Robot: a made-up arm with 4 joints. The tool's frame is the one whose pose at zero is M. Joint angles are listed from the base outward.
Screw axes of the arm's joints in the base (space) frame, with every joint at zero. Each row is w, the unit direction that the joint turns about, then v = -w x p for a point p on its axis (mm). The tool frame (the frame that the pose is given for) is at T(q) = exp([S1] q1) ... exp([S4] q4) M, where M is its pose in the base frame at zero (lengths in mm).
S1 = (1, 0, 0, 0, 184, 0)
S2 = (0, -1, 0, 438, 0, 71)
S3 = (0, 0, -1, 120, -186, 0)
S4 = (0, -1, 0, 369, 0, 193)
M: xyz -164 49 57 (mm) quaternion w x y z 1 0 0 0
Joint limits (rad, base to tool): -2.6..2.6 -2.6..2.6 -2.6..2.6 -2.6..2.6
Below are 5 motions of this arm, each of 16 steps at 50 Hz.
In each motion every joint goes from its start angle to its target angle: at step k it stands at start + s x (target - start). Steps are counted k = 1, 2, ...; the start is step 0. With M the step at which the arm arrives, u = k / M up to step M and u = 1 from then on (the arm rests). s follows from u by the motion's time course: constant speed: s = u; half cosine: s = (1 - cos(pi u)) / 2; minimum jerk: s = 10 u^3 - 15 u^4 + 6 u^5.
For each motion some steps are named. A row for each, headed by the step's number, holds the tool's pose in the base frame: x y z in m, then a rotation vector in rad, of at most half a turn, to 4 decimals.
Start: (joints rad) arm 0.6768 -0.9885 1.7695 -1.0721
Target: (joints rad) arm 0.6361 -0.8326 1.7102 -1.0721
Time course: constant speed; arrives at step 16
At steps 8, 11, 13, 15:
8: -0.2043 0.0737 0.2765 0.4539 1.9935 -1.4421
11: -0.1993 0.0774 0.2760 0.4846 1.9732 -1.4349
13: -0.1960 0.0798 0.2756 0.5047 1.9593 -1.4298
15: -0.1927 0.0821 0.2752 0.5245 1.9452 -1.4246

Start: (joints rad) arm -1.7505 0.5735 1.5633 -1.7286
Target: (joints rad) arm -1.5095 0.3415 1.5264 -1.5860
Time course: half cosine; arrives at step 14
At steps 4, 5, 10, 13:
4: 0.0004 0.2006 -0.0475 -0.0667 0.0563 -1.0466
5: 0.0009 0.1999 -0.0429 -0.0544 0.0563 -1.0676
10: -0.0003 0.1944 -0.0190 0.0060 0.0686 -1.1856
13: -0.0022 0.1919 -0.0117 0.0229 0.0775 -1.2248

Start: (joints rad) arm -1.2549 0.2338 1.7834 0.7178
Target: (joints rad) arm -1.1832 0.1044 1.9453 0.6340
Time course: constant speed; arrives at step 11
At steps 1, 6, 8, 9, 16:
1: -0.0075 -0.1417 0.5277 -1.2449 -1.7456 -1.1784
6: -0.0387 -0.1661 0.5177 -1.2454 -1.6811 -1.3139
8: -0.0514 -0.1747 0.5133 -1.2452 -1.6551 -1.3670
9: -0.0577 -0.1788 0.5111 -1.2450 -1.6421 -1.3934
16: -0.0705 -0.1865 0.5065 -1.2445 -1.6162 -1.4455

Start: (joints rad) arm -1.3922 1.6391 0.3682 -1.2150
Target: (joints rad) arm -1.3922 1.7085 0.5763 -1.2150
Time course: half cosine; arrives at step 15
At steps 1, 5, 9, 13, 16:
1: 0.1557 -0.0285 0.0343 -1.0016 -0.3699 0.2370
5: 0.1597 -0.0099 0.0274 -0.9499 -0.3820 0.2425
9: 0.1651 0.0224 0.0175 -0.8620 -0.4003 0.2527
13: 0.1680 0.0471 0.0116 -0.7961 -0.4121 0.2609
16: 0.1684 0.0507 0.0109 -0.7866 -0.4137 0.2621

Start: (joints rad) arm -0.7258 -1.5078 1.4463 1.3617
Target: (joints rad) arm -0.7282 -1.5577 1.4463 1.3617
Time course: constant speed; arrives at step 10
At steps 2, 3, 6, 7, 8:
2: -0.1715 -0.1947 0.5684 -2.1577 0.0587 -0.2495
3: -0.1719 -0.1943 0.5688 -2.1585 0.0644 -0.2474
6: -0.1733 -0.1930 0.5701 -2.1608 0.0815 -0.2411
7: -0.1738 -0.1926 0.5705 -2.1616 0.0872 -0.2390
8: -0.1743 -0.1922 0.5710 -2.1624 0.0929 -0.2369

